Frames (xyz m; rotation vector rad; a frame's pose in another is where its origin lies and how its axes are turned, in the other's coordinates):
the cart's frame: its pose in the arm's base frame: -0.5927 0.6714 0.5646 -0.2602 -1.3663 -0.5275
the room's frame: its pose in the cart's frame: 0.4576 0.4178 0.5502 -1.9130 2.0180 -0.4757
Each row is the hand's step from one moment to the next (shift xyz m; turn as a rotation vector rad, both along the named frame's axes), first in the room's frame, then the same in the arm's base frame.
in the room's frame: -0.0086 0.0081 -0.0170 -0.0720 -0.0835 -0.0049
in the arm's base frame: -0.0069 0.0164 -0.0105 0.0064 0.0624 0.0908
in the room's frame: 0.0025 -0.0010 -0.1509 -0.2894 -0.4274 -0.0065
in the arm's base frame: -0.1232 0.0784 -0.0381 0.0079 0.2427 0.4555
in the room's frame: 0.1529 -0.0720 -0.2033 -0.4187 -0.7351 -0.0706
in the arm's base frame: -0.2633 -0.0218 -0.0105 -0.0741 0.3822 0.7544
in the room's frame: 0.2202 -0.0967 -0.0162 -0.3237 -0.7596 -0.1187
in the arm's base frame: -0.1540 -0.1789 0.0490 -0.1683 0.3272 0.7487
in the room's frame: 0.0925 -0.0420 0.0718 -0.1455 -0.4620 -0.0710
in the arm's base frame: -0.0017 -0.1171 0.0420 -0.1273 0.1549 0.4466
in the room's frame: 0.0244 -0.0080 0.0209 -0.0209 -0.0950 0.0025
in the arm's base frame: 0.0021 -0.0319 0.0087 -0.0169 0.0151 0.0946
